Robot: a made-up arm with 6 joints.
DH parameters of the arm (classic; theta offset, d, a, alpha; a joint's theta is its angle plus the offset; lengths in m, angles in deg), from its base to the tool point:
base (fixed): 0 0.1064 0 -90
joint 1: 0 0.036 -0.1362 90
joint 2: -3.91 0 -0.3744 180
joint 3: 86.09 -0.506 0.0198 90
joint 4: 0 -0.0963 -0.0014 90
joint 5: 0 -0.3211 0.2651 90
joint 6: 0 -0.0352 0.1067 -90
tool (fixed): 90 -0.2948 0 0
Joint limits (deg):
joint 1: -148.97..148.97
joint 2: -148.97..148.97
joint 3: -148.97..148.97
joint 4: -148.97..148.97
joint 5: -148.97..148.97
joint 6: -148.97..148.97
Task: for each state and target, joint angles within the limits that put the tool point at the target. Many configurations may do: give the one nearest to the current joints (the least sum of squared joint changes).
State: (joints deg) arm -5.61 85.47 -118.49 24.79 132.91 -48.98
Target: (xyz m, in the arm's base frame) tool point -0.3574 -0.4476 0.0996
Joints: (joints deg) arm 8.24 58.01 -111.96 10.36 127.01 -50.79
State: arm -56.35 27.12 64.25 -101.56 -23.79 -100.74
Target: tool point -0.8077 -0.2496 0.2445
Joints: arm -26.92 23.54 56.77 -88.82 -22.26 -131.30
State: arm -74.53 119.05 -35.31 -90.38 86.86 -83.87
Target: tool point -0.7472 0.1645 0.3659
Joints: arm -90.90 125.98 -36.90 -120.64 85.31 -69.77
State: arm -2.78 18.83 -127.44 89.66 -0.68 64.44
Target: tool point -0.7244 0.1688 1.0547
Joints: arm 35.60 -8.80 -108.45 124.82 23.41 48.29
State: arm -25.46 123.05 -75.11 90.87 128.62 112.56
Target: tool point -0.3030 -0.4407 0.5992
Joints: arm -18.30 139.12 -72.91 86.20 93.22 127.42
